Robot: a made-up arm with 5 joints. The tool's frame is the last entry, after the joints. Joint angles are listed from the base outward.
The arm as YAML. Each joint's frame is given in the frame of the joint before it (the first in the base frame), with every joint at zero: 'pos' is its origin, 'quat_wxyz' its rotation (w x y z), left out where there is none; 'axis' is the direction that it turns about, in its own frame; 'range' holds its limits. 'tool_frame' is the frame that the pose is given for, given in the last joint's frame.
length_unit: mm
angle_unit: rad
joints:
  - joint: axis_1
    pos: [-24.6, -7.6, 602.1]
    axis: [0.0, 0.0, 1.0]
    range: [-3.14, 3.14]
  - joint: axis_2
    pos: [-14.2, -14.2, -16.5]
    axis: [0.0, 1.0, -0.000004]
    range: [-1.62, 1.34]
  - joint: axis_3
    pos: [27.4, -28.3, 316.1]
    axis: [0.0, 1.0, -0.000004]
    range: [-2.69, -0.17]
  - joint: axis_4
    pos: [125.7, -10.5, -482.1]
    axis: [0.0, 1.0, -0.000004]
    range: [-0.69, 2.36]
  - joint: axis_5
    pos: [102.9, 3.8, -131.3]
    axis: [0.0, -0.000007, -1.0]
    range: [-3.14, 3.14]
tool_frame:
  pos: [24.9, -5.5, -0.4]
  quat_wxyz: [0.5, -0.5, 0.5, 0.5]
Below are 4 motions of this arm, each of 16 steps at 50 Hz.
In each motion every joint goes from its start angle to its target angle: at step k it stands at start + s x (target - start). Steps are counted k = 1, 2, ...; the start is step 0. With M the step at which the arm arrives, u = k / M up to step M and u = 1 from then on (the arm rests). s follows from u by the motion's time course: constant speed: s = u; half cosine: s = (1 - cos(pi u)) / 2; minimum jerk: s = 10 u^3 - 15 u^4 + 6 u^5.
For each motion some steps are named. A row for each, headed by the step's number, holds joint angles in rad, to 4 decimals.
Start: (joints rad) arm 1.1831 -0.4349 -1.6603 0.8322 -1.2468
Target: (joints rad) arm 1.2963 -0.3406 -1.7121 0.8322 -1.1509
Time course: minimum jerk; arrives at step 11
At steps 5, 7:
5: 1.2301 -0.3957 -1.6818 0.8322 -1.2070
7: 1.2672 -0.3648 -1.6988 0.8322 -1.1755

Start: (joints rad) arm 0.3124 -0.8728 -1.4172 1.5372 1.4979
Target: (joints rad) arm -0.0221 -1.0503 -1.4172 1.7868 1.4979
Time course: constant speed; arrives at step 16
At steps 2, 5, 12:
2: 0.2706 -0.8950 -1.4172 1.5684 1.4979
5: 0.2079 -0.9283 -1.4172 1.6152 1.4979
12: 0.0615 -1.0059 -1.4172 1.7244 1.4979

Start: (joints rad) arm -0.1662 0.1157 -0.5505 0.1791 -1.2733
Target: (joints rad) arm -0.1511 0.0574 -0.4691 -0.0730 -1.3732
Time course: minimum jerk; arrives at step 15
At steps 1, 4, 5, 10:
1: -0.1662 0.1155 -0.5503 0.1784 -1.2736
4: -0.1644 0.1086 -0.5406 0.1484 -1.2855
5: -0.1630 0.1035 -0.5334 0.1262 -1.2943
10: -0.1543 0.0696 -0.4862 -0.0201 -1.3522

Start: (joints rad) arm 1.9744 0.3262 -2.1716 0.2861 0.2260
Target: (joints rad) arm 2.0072 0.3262 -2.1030 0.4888 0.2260
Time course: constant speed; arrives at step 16
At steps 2, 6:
2: 1.9785 0.3262 -2.1630 0.3114 0.2260
6: 1.9867 0.3262 -2.1459 0.3621 0.2260

